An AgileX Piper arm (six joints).
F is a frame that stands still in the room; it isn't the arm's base.
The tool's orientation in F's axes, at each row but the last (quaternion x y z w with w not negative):
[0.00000 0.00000 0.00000 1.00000]
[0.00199 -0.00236 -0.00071 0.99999]
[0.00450 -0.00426 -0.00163 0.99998]
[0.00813 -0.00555 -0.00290 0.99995]
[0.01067 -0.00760 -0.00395 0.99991]
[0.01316 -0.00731 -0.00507 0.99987]
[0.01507 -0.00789 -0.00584 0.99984]
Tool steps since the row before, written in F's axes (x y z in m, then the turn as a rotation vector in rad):
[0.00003 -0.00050 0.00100 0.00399 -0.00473 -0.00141]
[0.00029 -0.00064 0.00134 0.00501 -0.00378 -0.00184]
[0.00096 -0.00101 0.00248 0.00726 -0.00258 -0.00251]
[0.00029 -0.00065 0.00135 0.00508 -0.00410 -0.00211]
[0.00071 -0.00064 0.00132 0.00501 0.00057 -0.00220]
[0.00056 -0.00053 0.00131 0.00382 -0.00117 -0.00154]
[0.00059 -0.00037 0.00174 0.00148 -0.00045 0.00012]
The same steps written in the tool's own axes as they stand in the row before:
[0.00003 -0.00050 0.00100 0.00399 -0.00473 -0.00141]
[0.00030 -0.00063 0.00134 0.00501 -0.00378 -0.00185]
[0.00098 -0.00098 0.00248 0.00725 -0.00258 -0.00255]
[0.00031 -0.00063 0.00136 0.00508 -0.00410 -0.00210]
[0.00074 -0.00061 0.00132 0.00497 0.00056 -0.00229]
[0.00058 -0.00049 0.00132 0.00381 -0.00117 -0.00156]
[0.00062 -0.00031 0.00174 0.00149 -0.00043 0.00011]

